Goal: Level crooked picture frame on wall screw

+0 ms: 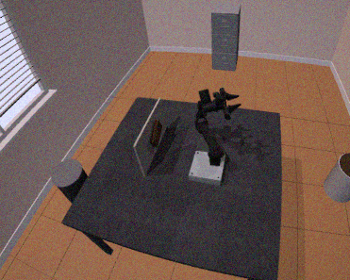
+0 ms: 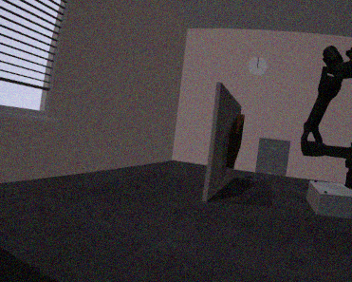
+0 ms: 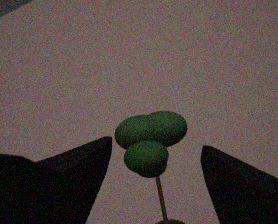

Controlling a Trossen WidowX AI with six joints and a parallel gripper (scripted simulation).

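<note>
Now: the picture frame 540 mm ahead of my gripper tip, 10 mm to the left of it and 320 mm below it. Round my gripper tip: upright wall panel: 550 mm ahead, 30 mm to the left, 340 mm below.
</note>
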